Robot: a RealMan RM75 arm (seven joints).
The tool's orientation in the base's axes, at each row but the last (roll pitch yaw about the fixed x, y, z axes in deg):
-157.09, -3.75, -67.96
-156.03, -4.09, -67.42
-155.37, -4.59, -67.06
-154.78, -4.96, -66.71
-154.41, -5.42, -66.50
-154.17, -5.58, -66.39
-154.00, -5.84, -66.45
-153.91, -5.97, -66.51
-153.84, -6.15, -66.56
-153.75, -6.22, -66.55
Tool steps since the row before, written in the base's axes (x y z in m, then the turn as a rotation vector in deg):
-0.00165, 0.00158, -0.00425, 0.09, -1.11, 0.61
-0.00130, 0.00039, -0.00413, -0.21, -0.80, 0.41
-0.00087, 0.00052, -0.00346, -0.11, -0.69, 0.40
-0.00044, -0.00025, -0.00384, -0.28, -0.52, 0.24
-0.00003, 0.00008, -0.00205, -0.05, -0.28, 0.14
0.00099, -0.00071, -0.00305, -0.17, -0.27, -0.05
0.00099, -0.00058, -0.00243, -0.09, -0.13, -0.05
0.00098, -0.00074, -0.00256, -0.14, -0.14, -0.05
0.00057, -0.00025, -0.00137, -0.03, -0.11, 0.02
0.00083, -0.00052, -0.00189, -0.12, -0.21, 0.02
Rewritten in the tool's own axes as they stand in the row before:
-0.00236, 0.00246, 0.00342, 1.10, 0.10, -0.63
-0.00115, 0.00261, 0.00328, 0.69, 0.31, -0.53
-0.00109, 0.00195, 0.00283, 0.62, 0.19, -0.47
-0.00028, 0.00209, 0.00325, 0.39, 0.33, -0.38
-0.00028, 0.00087, 0.00184, 0.25, 0.09, -0.17
0.00075, 0.00081, 0.00310, 0.17, 0.27, -0.05
0.00068, 0.00049, 0.00255, 0.08, 0.15, -0.01
0.00080, 0.00063, 0.00265, 0.07, 0.19, -0.03
0.00031, 0.00024, 0.00145, 0.09, 0.06, -0.04
0.00060, 0.00037, 0.00201, 0.15, 0.17, -0.09

